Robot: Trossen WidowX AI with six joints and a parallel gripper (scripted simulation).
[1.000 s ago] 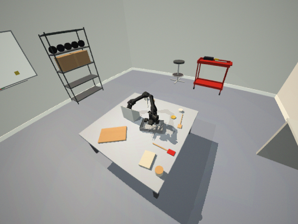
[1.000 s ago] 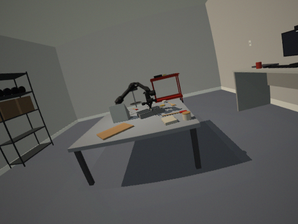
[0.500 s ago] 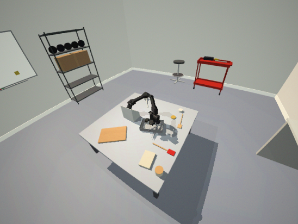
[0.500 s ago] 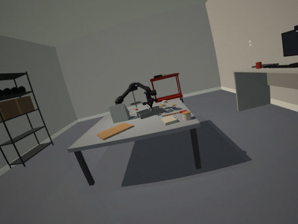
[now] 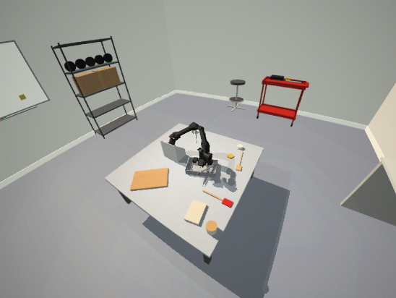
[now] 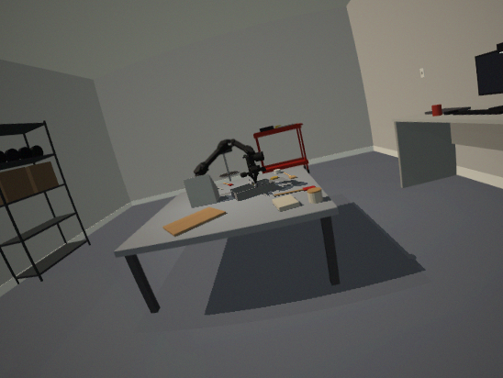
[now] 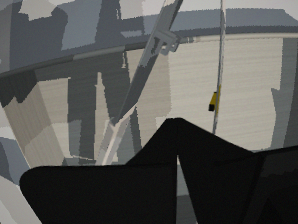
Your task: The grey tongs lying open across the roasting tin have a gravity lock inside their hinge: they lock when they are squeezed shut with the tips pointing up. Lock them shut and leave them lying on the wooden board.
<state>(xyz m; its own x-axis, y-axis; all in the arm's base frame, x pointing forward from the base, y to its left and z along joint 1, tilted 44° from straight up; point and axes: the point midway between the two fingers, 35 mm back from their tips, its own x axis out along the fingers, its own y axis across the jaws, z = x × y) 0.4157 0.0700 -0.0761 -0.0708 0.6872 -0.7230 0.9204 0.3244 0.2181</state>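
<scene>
My gripper tip is now 5 cm above the grey roasting tin, 4 cm to the right of it and 4 cm past it. From my gripper tip the other things lie so: cream block 38 cm to the right, 21 cm ahead, 6 cm below; then red spatula 30 cm ahead, 17 cm to the right, 7 cm below; then yellow disc 37 cm to the left, 11 cm ahead, 7 cm below.
</scene>
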